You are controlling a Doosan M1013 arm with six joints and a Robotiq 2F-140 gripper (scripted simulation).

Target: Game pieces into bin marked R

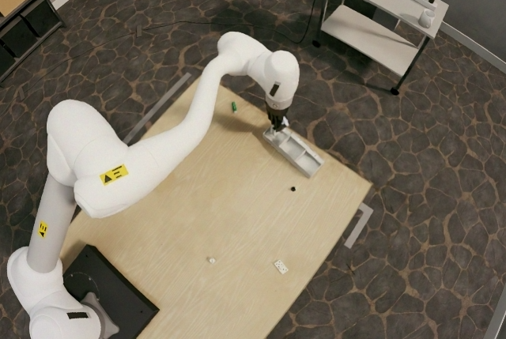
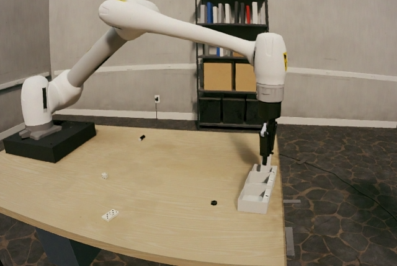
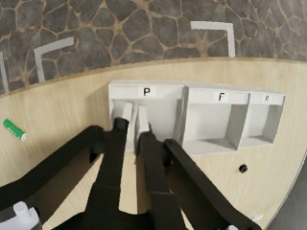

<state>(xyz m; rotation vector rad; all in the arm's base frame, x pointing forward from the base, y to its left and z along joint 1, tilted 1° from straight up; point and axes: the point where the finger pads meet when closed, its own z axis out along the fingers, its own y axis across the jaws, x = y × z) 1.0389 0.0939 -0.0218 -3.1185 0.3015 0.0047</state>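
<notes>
The white domino lies 35 cm behind my hand, 39 cm to the right of it and 4 cm below it. Also, from my hand: small black ring 11 cm behind, 21 cm to the right, 5 cm below; then green battery 3 cm behind, 20 cm to the left, 4 cm below; then bin 10 cm to the right, 3 cm below.
</notes>
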